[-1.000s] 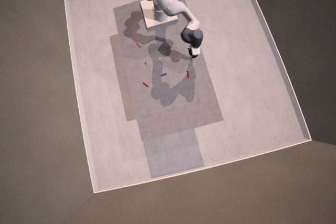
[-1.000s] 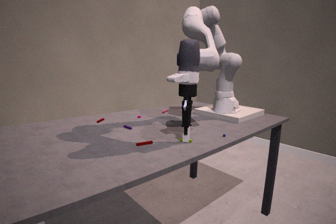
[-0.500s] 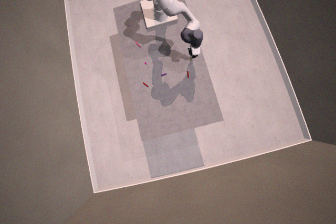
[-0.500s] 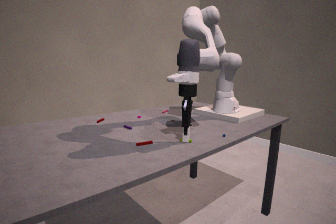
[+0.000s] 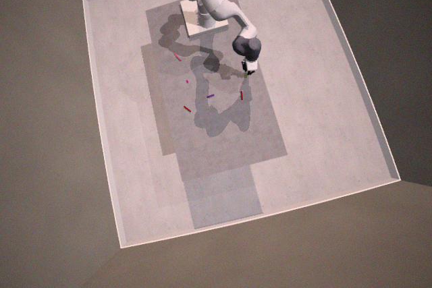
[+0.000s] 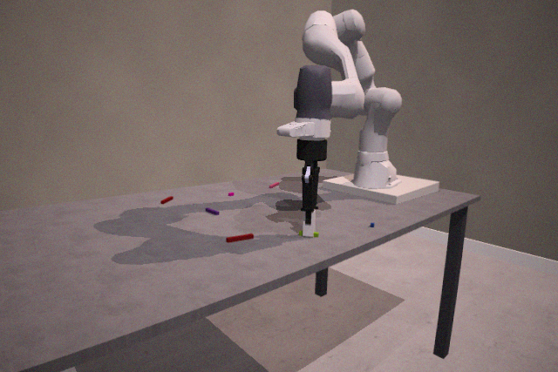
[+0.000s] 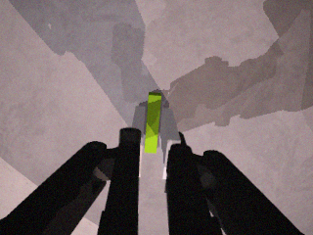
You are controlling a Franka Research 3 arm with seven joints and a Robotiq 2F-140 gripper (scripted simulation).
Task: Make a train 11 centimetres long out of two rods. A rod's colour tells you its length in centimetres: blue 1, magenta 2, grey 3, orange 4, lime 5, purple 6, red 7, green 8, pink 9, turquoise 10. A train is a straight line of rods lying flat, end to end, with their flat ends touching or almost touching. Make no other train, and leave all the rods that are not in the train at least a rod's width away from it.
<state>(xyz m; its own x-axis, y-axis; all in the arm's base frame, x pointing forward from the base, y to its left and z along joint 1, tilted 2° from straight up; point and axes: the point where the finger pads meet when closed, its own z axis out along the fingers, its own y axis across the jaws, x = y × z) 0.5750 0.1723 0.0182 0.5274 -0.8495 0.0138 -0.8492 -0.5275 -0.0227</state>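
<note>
Now: the lime rod 3 cm below my hand. Round my hand: red rod (15 cm ahead, 9 cm to the right, 3 cm below); purple rod (34 cm to the right, 8 cm ahead, 3 cm below); blue rod (19 cm behind, 7 cm to the left, 3 cm below).
</note>
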